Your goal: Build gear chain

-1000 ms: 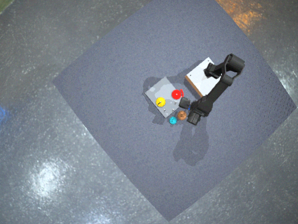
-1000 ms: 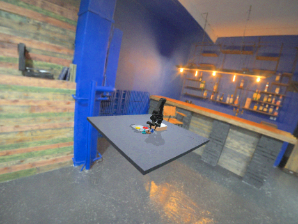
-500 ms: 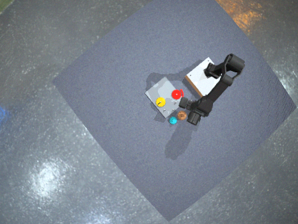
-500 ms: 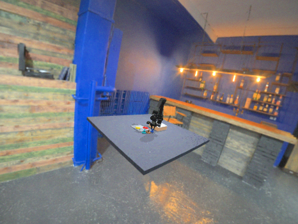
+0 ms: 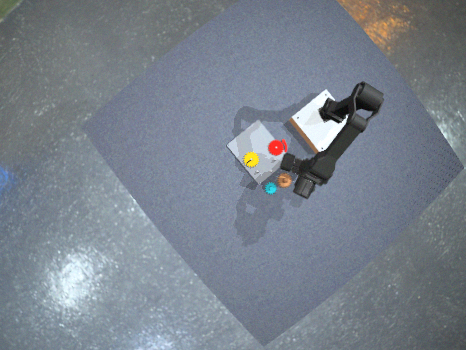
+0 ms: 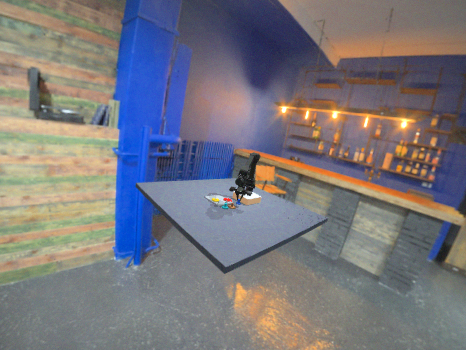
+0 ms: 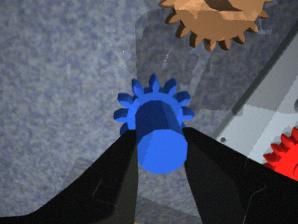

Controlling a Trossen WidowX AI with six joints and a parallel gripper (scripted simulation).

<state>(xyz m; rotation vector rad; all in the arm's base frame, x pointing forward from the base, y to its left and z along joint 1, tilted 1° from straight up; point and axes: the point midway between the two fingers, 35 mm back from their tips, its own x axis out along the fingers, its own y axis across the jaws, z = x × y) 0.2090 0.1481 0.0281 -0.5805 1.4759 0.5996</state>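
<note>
Right now the red gear is 40 mm ahead of my gripper tip, 120 mm to the right of it and 40 mm below it. Round my gripper tip: blue gear 10 mm below; then orange gear 70 mm ahead, 20 mm to the left, 40 mm below; then red arrow 110 mm to the right, 40 mm below.
</note>
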